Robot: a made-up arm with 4 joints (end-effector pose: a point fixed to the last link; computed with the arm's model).
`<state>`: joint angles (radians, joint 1 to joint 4).
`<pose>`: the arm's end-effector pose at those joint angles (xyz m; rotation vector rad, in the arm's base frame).
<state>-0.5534 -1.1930 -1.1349 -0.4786</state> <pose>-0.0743 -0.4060 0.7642 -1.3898 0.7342 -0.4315</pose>
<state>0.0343 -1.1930 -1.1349 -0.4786</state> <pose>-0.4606 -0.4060 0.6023 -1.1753 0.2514 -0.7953</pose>
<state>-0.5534 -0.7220 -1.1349 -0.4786</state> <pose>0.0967 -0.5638 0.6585 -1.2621 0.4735 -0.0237</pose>
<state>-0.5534 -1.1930 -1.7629 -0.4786</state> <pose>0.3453 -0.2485 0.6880 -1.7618 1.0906 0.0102</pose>
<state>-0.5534 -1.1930 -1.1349 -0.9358</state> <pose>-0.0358 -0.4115 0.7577 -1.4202 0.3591 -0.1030</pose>
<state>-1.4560 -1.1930 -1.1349 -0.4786</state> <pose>0.5185 -0.4060 0.5489 -1.5712 1.4532 0.2379</pose>
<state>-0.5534 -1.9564 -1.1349 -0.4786</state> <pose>-0.1730 -0.0149 0.8251 -1.4963 1.1431 -1.1361</pose>
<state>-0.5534 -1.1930 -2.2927 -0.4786</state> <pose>0.5961 -0.1100 0.4302 -2.0222 1.3771 0.4485</pose>
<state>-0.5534 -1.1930 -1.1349 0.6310</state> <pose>-0.1273 -0.3336 0.7835 -1.0724 1.6112 -1.2352</pose>
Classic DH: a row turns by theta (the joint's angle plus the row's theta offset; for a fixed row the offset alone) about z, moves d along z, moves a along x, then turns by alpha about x. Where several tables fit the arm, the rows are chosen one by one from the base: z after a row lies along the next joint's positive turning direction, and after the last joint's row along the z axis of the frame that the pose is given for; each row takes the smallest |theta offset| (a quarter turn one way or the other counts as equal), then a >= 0, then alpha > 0; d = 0 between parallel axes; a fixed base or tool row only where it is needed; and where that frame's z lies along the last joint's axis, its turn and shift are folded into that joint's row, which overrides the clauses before.
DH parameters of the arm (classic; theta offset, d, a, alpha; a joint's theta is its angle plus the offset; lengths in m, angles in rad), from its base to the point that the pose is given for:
base (fixed): 0 0.045 0 1.5708
joint 1: 0 0.066 -0.012 -1.5708
joint 2: -1.5708 -0.007 0.071 -1.5708
joint 3: 1.5708 0.092 0.109 -1.5708
joint 4: -1.5708 -0.717 0.032 1.5708
tool (fixed): 0 -0.081 0 0

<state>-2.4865 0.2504 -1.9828 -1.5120</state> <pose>0.3190 0.1141 -0.5709 0.9724 0.3869 1.7358</pose>
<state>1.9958 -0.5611 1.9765 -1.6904</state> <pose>0.4682 0.0763 0.5605 -2.0993 1.1496 0.0733</pose>
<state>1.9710 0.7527 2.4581 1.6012</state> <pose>0.4788 0.3587 -0.1824 -0.7890 0.7262 2.1287</pose>
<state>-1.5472 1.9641 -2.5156 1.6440</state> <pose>0.5126 -0.2230 0.4707 -1.1642 0.4107 0.4962</pose>
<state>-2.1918 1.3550 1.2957 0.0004</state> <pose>-0.6645 0.0373 0.4029 -2.0055 -2.2060 0.5762</pose>
